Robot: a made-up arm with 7 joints.
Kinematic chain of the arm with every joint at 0, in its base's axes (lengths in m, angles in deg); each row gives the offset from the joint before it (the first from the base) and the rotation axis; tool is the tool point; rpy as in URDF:
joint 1: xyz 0 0 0.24 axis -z
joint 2: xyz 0 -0.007 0.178 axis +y
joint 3: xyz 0 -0.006 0.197 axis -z
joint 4: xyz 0 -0.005 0.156 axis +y
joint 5: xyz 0 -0.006 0.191 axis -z
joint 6: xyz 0 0 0.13 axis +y
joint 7: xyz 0 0 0.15 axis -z
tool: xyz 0 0 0 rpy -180 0 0
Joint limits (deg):
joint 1: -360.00..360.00
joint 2: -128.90..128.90
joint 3: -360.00..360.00
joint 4: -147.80..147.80
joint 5: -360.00..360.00
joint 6: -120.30..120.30
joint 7: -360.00..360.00
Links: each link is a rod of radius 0.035 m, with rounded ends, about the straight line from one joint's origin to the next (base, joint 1, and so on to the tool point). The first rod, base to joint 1, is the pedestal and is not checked.
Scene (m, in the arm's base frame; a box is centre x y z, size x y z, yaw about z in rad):
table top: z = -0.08
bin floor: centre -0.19 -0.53 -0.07 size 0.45 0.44 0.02 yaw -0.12
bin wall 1: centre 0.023 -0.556 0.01 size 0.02 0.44 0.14 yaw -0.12
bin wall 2: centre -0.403 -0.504 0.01 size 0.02 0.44 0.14 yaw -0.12
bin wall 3: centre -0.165 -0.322 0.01 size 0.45 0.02 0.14 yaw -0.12
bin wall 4: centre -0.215 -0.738 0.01 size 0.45 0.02 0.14 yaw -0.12
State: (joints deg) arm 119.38 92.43 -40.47 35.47 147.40 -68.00 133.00
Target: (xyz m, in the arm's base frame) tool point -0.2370 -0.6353 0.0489
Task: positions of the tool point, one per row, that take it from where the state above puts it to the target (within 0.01 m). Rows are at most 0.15 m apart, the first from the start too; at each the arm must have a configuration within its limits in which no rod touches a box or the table.
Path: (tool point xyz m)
1: -0.1543 -0.6433 0.1188
2: -0.2370 -0.6353 0.0489

